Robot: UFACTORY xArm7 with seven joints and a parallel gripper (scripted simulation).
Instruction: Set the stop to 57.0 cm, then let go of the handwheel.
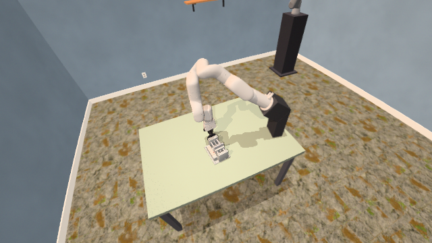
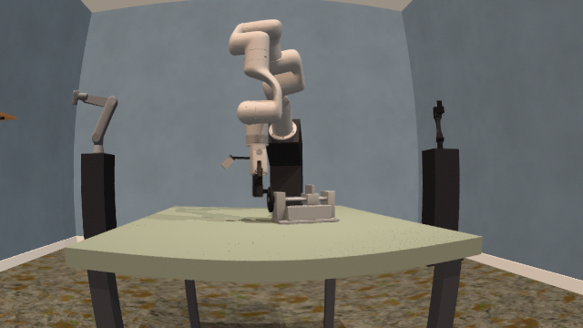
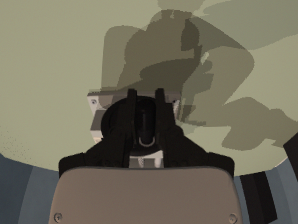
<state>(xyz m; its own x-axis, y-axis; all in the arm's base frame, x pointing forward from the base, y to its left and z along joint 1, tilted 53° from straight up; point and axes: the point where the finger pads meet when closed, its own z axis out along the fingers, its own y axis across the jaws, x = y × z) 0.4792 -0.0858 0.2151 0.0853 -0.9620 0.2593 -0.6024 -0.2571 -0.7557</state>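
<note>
My gripper is now 2 cm to the right of the black handwheel and 1 cm above it. The rest, counted from my hand: grey stop block (18 cm to the left, 1 cm below).
</note>
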